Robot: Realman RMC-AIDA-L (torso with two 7-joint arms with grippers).
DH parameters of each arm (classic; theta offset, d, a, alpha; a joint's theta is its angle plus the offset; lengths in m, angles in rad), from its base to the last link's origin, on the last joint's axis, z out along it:
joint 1: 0 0.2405 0 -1.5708
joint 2: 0 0 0 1.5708
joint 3: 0 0.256 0 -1.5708
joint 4: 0 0 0 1.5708
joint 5: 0 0.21 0 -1.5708
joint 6: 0 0 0 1.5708
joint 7: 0 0.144 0 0
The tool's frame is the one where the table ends.
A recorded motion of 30 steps. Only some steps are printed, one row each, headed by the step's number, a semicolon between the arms.
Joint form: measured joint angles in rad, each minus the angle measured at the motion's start. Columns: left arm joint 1, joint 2, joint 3, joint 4, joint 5, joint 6, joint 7; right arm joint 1, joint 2, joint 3, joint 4, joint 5, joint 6, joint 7.
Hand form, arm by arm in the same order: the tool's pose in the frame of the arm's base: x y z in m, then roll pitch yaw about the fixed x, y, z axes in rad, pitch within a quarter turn. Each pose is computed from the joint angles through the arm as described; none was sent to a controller.
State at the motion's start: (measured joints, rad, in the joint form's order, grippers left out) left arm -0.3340 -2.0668 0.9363 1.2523 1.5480 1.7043 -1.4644; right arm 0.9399 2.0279 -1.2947 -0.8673 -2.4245 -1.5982 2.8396
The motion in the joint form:
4: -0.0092 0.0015 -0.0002 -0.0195 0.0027 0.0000 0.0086; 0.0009 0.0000 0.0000 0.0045 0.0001 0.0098 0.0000
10: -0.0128 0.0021 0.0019 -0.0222 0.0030 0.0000 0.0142; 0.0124 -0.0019 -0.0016 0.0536 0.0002 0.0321 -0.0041
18: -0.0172 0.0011 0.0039 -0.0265 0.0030 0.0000 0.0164; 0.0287 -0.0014 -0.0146 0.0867 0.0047 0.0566 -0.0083
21: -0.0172 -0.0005 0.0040 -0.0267 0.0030 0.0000 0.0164; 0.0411 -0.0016 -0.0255 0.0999 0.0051 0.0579 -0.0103
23: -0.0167 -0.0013 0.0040 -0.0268 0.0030 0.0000 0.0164; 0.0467 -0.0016 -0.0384 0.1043 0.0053 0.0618 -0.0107
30: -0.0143 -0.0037 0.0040 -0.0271 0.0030 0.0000 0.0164; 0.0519 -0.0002 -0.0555 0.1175 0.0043 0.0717 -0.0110
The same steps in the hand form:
4: -0.1815 0.3095 0.0836 -2.7415 -0.6476 -0.1440; 0.1442 0.3837 -0.0288 -2.8555 -0.2108 -1.0900
10: -0.1807 0.3101 0.0830 -2.7416 -0.6456 -0.1506; 0.1494 0.3847 -0.0330 -2.8510 -0.2166 -1.1100
18: -0.1796 0.3107 0.0818 -2.7451 -0.6475 -0.1524; 0.1490 0.3863 -0.0379 -2.8461 -0.2211 -1.1062
21: -0.1794 0.3106 0.0813 -2.7457 -0.6492 -0.1520; 0.1473 0.3864 -0.0399 -2.8418 -0.2354 -1.0992
23: -0.1795 0.3105 0.0811 -2.7460 -0.6500 -0.1512; 0.1464 0.3864 -0.0414 -2.8354 -0.2442 -1.0916
30: -0.1799 0.3099 0.0804 -2.7468 -0.6525 -0.1481; 0.1476 0.3857 -0.0445 -2.8256 -0.2561 -1.0888

